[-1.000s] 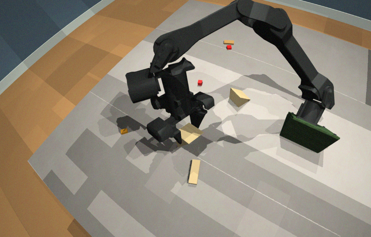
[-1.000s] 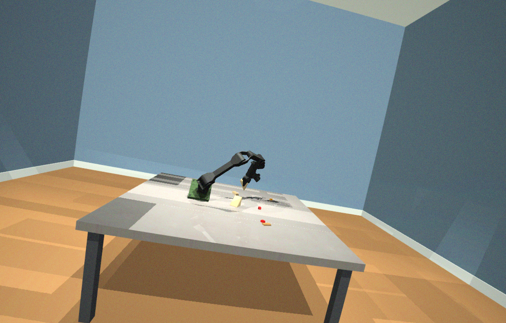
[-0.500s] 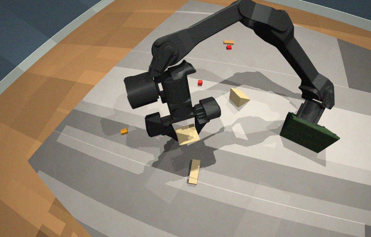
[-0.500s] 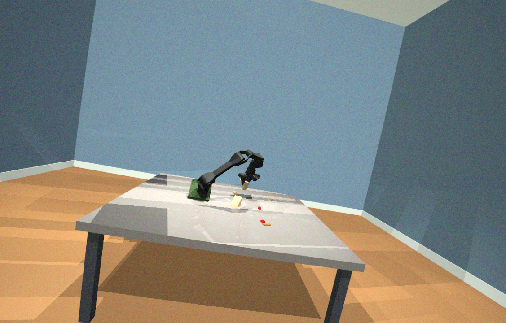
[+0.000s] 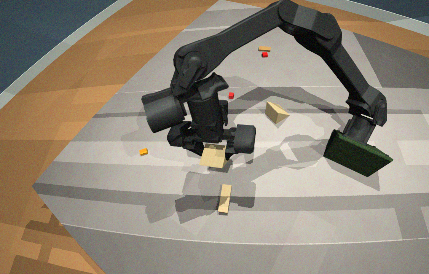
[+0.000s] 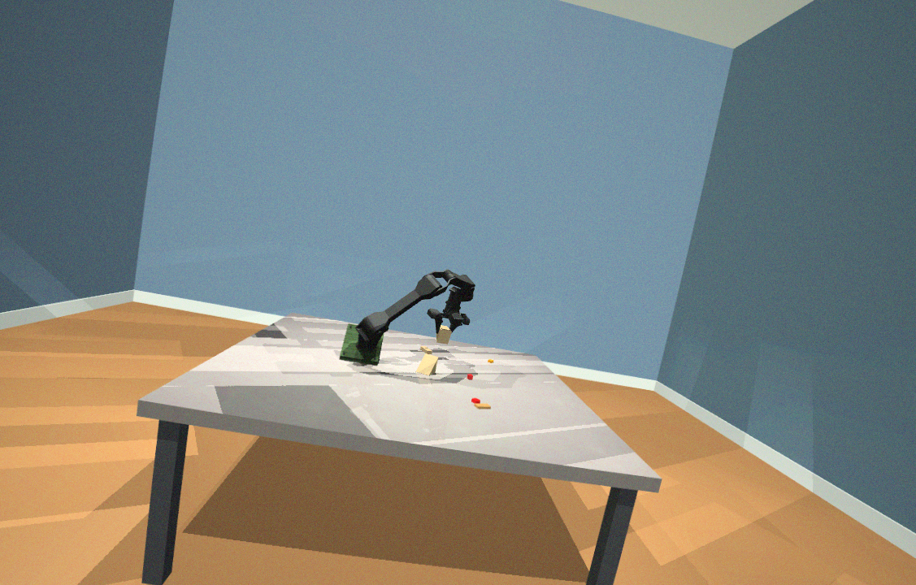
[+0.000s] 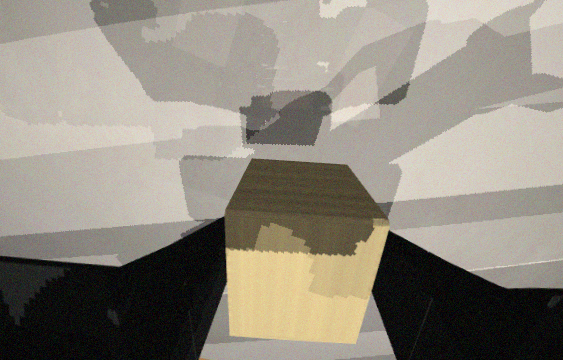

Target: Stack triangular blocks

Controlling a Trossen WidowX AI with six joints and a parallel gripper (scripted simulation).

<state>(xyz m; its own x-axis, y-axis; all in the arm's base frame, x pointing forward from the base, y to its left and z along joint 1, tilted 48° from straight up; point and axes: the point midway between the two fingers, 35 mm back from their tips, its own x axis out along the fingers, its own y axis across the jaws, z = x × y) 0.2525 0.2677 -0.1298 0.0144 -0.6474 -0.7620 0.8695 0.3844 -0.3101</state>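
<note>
Now: gripper tip 60 mm past the pale yellow flat bar, 50 mm to the right of it and 100 mm above it. From my gripper tip the other things lie so: red cube: 150 mm ahead, 240 mm to the right, 90 mm below; then small orange block: 240 mm ahead, 100 mm to the left, 100 mm below.
</note>
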